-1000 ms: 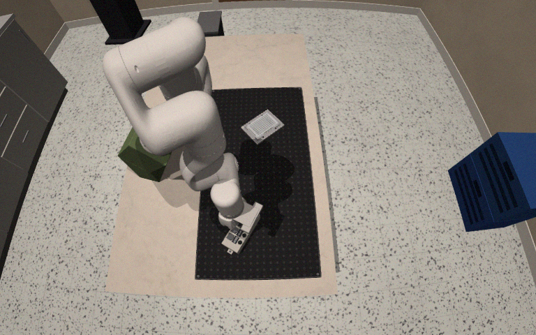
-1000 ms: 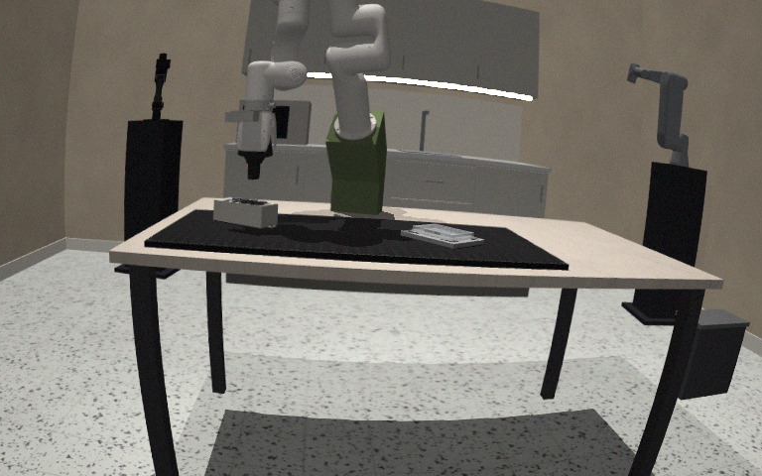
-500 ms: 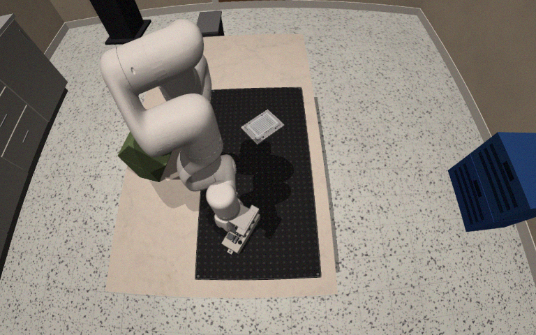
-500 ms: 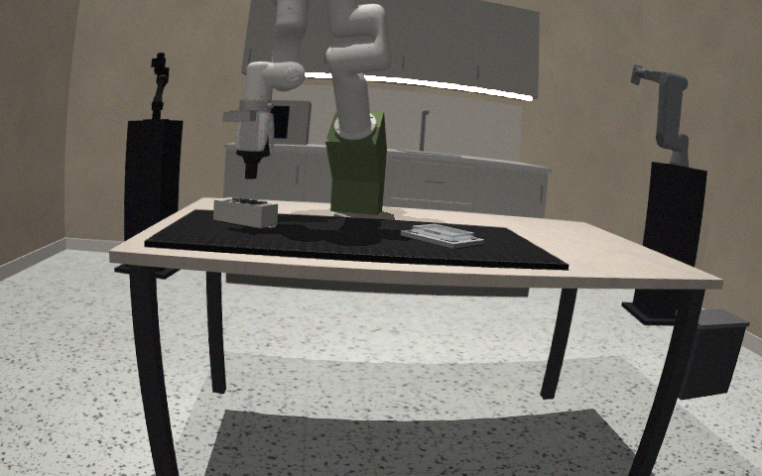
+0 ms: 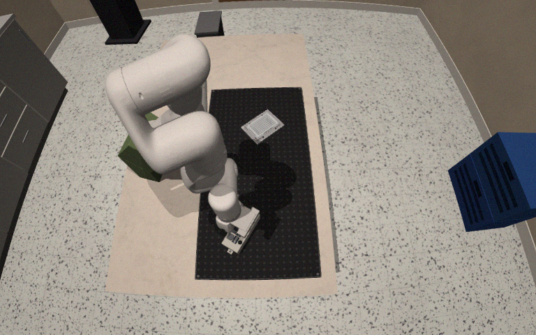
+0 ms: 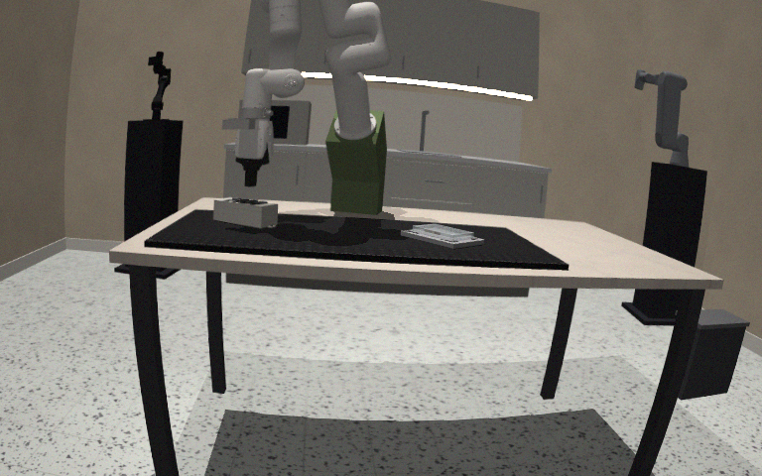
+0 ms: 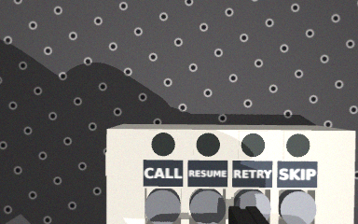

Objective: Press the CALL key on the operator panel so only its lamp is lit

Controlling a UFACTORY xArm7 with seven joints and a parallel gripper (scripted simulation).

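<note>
My gripper is now 70 mm above the white operator panel. The rest, counted from my hand: flat white well plate 490 mm to the left, 90 mm below, 30 mm ahead.
</note>
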